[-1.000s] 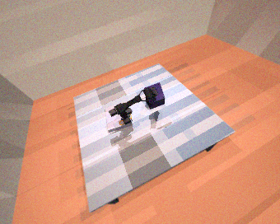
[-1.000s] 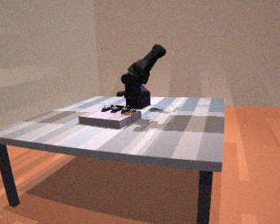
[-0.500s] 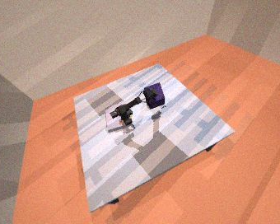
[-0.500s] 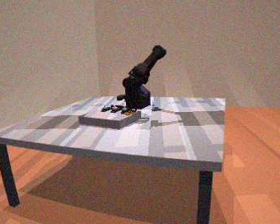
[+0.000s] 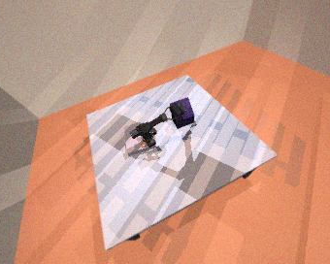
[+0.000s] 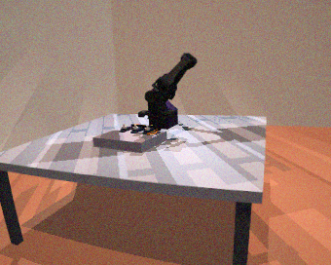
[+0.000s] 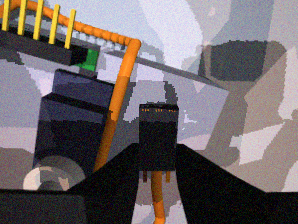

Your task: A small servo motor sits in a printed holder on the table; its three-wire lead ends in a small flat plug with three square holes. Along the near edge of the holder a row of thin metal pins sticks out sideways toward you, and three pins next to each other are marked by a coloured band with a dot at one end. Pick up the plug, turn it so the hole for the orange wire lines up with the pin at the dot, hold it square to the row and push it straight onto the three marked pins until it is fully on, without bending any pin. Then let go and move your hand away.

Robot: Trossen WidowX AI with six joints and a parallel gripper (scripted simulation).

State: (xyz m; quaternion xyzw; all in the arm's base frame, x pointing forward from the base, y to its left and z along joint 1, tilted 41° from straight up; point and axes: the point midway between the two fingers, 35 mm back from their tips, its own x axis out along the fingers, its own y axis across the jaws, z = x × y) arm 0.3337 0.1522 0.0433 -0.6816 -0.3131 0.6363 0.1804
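The red band is 5 cm behind my gripper tip, 14 cm to the right of it and 1 cm above it. From my gripper tip the other things lie so: dark servo (1 cm ahead, 12 cm to the right, 1 cm below); then white dot (5 cm behind, 15 cm to the right, 1 cm above); then printed holder (11 cm ahead, 13 cm to the right, 3 cm below).
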